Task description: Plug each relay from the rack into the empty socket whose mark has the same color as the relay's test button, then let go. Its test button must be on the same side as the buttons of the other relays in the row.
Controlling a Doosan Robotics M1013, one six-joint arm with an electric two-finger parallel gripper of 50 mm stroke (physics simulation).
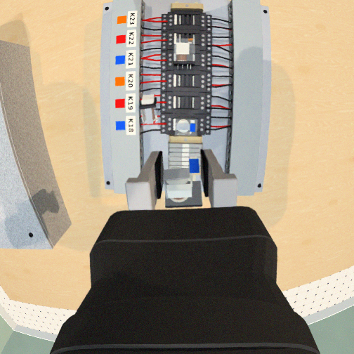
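Note:
I can see a relay [181, 176] here, and my gripper [181, 164] is in the same picture.

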